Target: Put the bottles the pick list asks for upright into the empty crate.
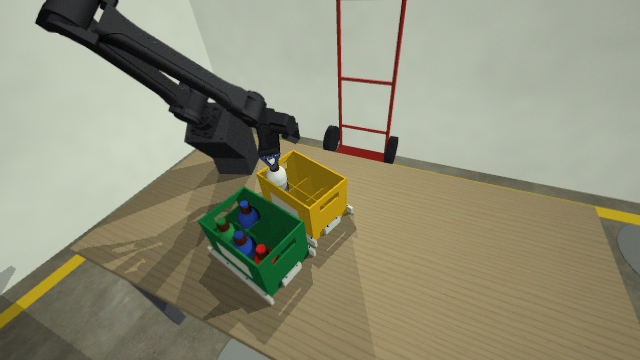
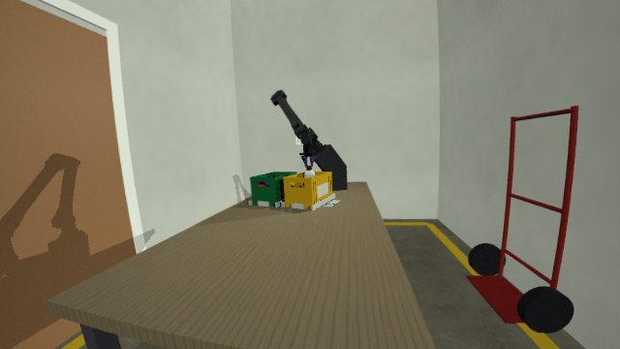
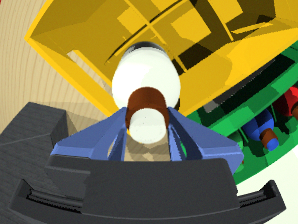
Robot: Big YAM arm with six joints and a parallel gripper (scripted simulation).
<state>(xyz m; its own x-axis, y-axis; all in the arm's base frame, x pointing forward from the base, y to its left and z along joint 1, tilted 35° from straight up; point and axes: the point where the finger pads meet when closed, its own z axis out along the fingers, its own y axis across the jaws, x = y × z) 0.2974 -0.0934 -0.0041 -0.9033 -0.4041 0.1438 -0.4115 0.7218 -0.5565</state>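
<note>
My hand is 6 cm above the white-labelled bottle. Also, from my hand: green crate: 23 cm to the right, 13 cm below, 2 cm ahead; then green-label bottle: 24 cm to the right, 13 cm below, 8 cm behind; then yellow crate: 13 cm below, 10 cm ahead.
</note>
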